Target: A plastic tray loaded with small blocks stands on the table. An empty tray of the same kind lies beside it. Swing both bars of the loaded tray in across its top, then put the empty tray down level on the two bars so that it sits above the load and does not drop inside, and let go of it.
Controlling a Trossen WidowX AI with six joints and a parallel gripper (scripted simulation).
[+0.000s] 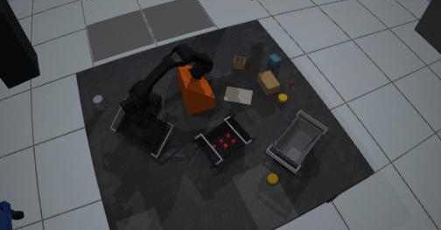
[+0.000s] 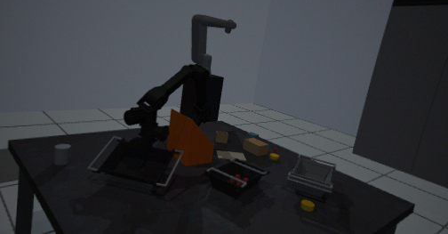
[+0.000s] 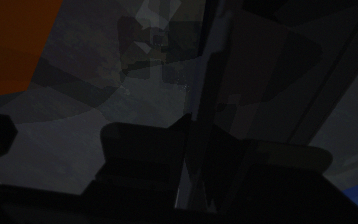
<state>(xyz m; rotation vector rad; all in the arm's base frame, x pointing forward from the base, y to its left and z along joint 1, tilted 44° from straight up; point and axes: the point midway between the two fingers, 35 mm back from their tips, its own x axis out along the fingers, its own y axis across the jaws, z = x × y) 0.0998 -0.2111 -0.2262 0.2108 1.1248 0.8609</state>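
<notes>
The black tray lies 6 cm to the right of my gripper tip and 4 cm ahead of it. The rest, counted from my gripper tip: pale block (51 cm to the left, 7 cm below, 4 cm ahead); grey cylinder (26 cm behind, 21 cm to the right, 4 cm below); tan box (69 cm to the left, 7 cm ahead, 5 cm below).
</notes>
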